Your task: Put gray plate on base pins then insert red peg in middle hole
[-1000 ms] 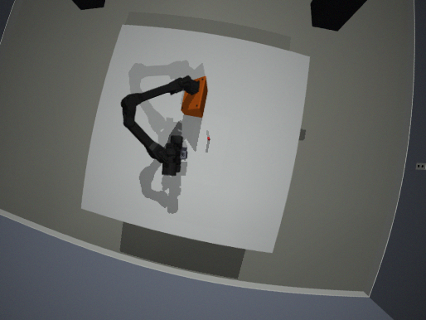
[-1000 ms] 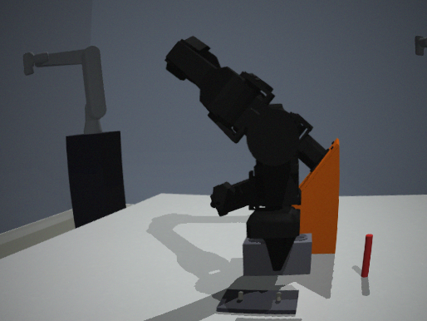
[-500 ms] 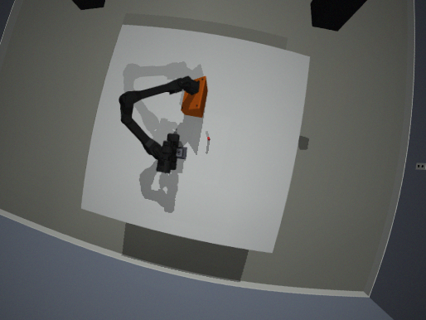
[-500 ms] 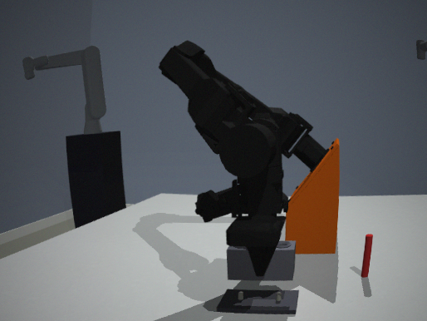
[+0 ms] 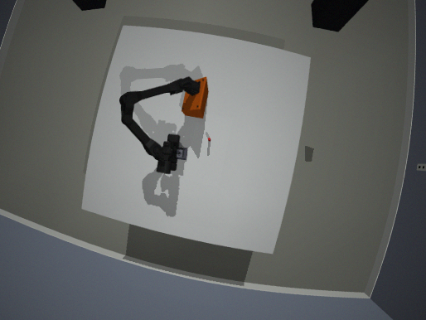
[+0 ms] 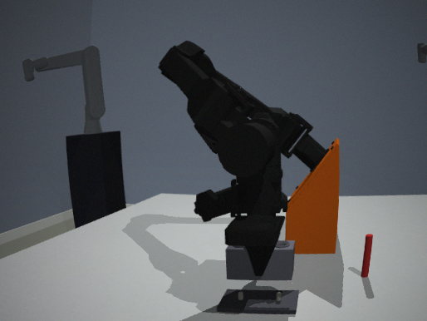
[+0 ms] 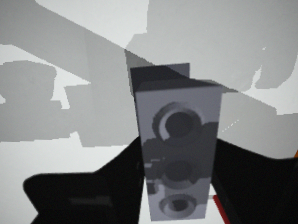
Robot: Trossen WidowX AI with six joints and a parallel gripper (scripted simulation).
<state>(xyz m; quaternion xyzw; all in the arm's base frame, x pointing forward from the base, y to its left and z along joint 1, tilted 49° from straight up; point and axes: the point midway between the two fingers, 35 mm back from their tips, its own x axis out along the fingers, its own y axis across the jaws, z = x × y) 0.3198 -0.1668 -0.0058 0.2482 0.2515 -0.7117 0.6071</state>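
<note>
Now: gripper tip 50 mm above the base. Round my gripper tip: red peg (180 mm to the left, 90 mm behind, 20 mm below); then gray plate (30 mm above).
</note>
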